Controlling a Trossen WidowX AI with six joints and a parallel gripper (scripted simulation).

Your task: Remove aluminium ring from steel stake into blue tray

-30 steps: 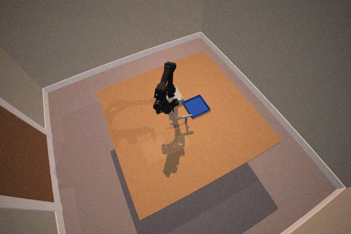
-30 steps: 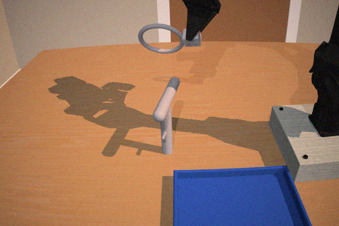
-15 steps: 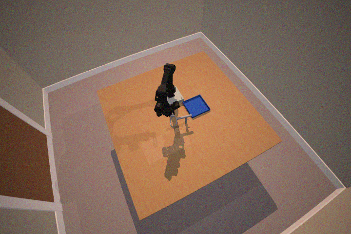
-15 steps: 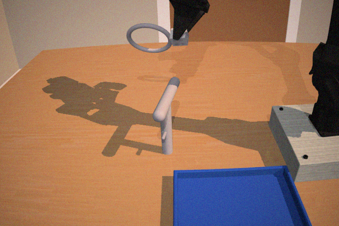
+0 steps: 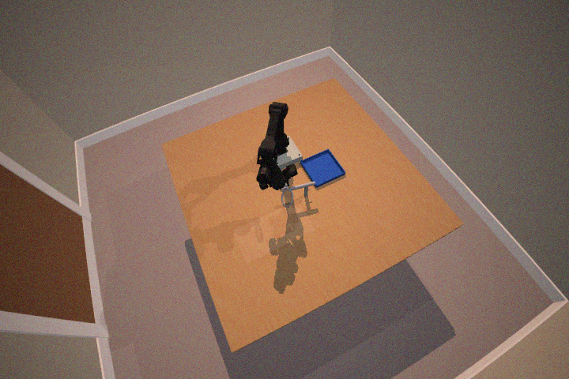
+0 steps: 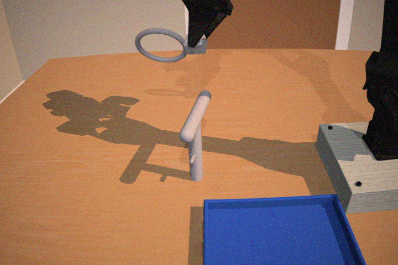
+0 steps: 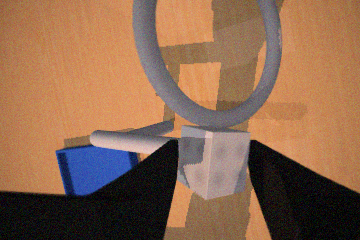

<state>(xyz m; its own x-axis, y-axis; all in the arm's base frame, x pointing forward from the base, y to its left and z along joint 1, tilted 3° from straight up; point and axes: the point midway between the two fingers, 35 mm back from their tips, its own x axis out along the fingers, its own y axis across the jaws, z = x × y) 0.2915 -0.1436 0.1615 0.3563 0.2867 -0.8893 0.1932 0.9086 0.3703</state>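
Now: the aluminium ring 4 cm ahead of my gripper tip and 2 cm to the right of it. The rest, counted from my gripper tip: blue tray 10 cm behind, 29 cm to the left, 17 cm below.
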